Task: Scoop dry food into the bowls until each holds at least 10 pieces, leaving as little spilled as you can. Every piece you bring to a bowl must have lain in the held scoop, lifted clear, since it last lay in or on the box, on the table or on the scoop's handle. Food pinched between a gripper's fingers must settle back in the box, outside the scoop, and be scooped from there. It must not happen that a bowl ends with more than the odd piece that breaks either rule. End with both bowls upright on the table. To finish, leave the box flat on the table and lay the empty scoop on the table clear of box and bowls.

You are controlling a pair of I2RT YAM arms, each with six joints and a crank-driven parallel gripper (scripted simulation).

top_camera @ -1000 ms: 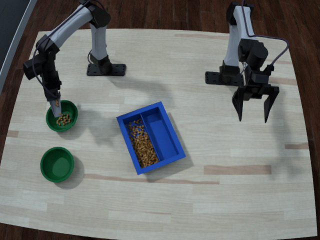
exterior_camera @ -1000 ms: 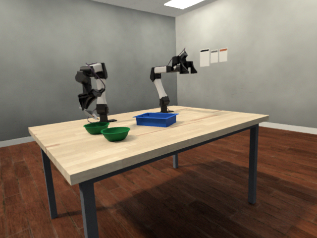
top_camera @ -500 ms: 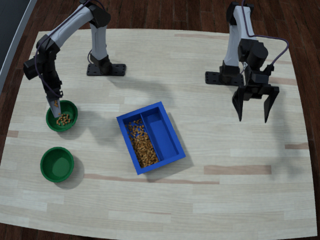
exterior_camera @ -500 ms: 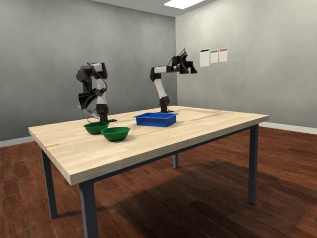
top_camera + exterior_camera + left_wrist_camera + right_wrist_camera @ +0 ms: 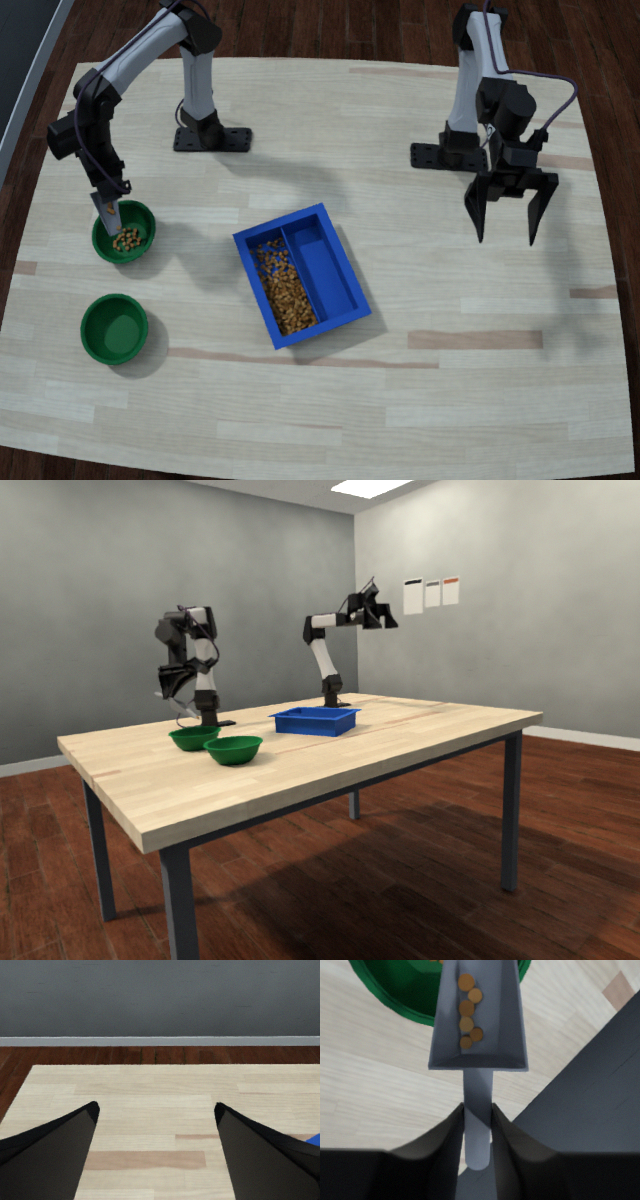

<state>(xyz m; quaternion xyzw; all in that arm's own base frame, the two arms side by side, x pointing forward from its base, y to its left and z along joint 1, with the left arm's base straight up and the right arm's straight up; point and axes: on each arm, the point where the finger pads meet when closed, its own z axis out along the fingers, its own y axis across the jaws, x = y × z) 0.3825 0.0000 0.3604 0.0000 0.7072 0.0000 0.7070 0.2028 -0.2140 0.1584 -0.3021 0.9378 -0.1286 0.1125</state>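
Right now my right hand is 15 cm short of the blue box, 47 cm to the right of it and 11 cm above it. Round my right hand: grey scoop: 4 cm ahead, 2 cm to the left, 2 cm below.
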